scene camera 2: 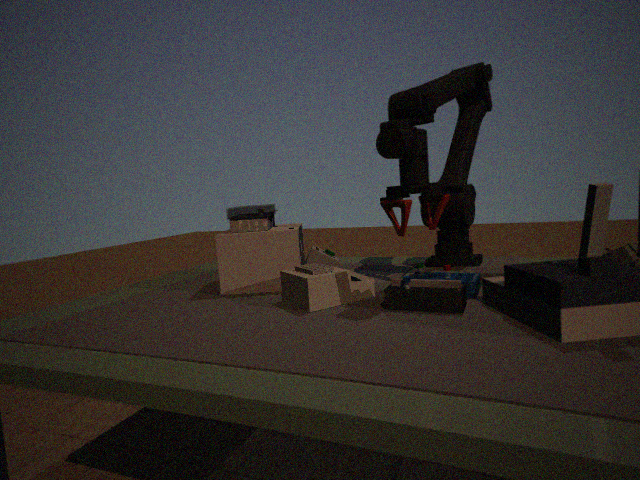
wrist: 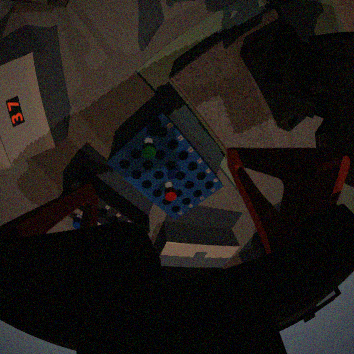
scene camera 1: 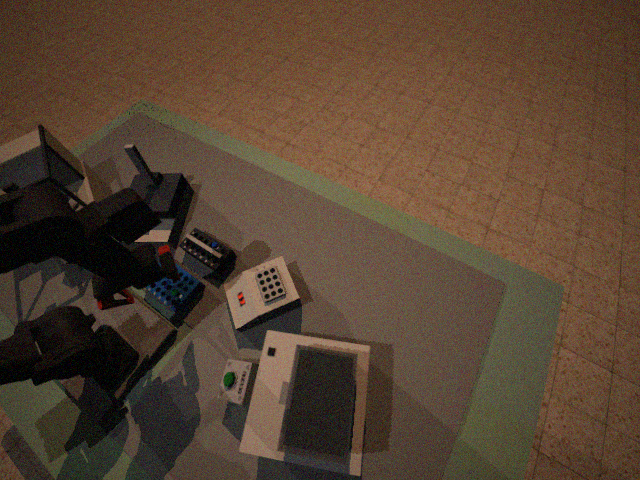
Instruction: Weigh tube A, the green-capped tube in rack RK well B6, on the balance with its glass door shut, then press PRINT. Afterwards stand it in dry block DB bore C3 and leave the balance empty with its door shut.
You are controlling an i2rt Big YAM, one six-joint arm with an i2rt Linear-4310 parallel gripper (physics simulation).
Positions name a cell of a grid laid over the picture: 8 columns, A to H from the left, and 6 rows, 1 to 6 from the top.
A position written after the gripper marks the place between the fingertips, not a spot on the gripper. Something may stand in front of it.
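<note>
Scene camera 1 shows the gripper (scene camera 1: B4), open and holding nothing, with a dark device with lever (scene camera 1: C3) and a white box with dark lid (scene camera 1: D6). Scene camera 2 shows the gripper (scene camera 2: F3), the dark device with lever (scene camera 2: H4) and the white box with dark lid (scene camera 2: D4). The wrist view shows the gripper (wrist: D3) and the dark device with lever (wrist: E5).
</note>
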